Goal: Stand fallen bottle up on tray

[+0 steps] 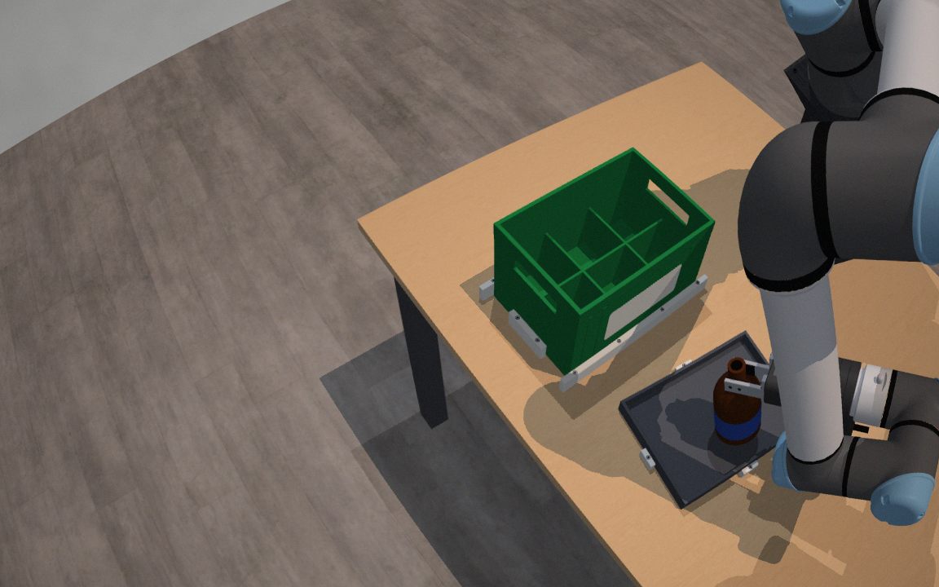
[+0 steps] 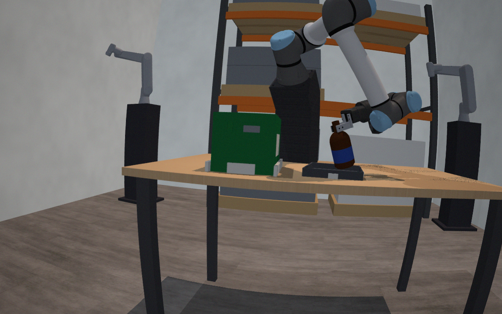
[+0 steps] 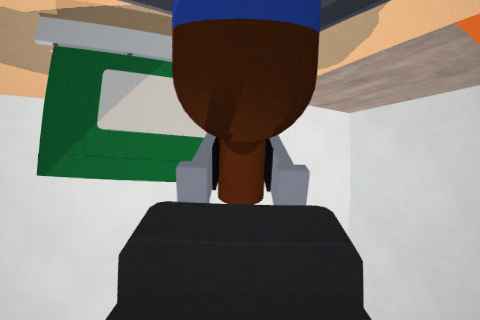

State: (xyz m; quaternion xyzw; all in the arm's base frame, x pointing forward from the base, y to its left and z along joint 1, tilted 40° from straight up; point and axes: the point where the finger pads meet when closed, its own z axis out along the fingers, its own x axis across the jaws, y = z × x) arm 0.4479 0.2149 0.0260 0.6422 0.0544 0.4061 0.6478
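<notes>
Right now the brown bottle is 10 mm behind my hand, 10 mm to the left of it and 50 mm below it. The rest, counted from my hand: green crate (20 mm ahead, 290 mm to the right, 70 mm below); dark grey tray (10 mm behind, 140 mm below).
</notes>
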